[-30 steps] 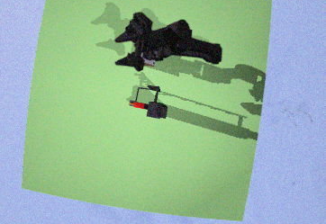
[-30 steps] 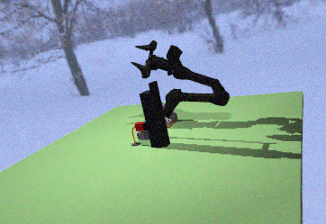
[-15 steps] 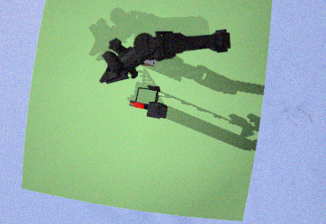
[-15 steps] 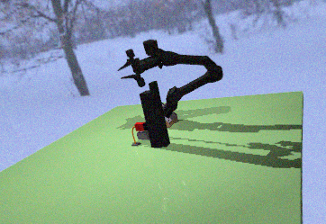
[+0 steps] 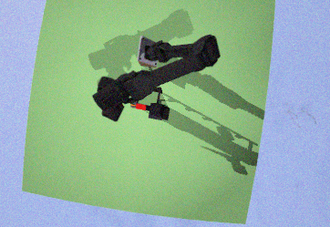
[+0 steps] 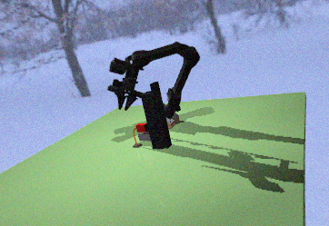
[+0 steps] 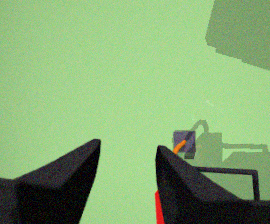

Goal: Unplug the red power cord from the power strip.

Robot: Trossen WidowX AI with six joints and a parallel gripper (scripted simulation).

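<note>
Now: the red plug 10 cm to the left of my gripper tip, 8 cm below it and 1 cm ahead of it.
</note>
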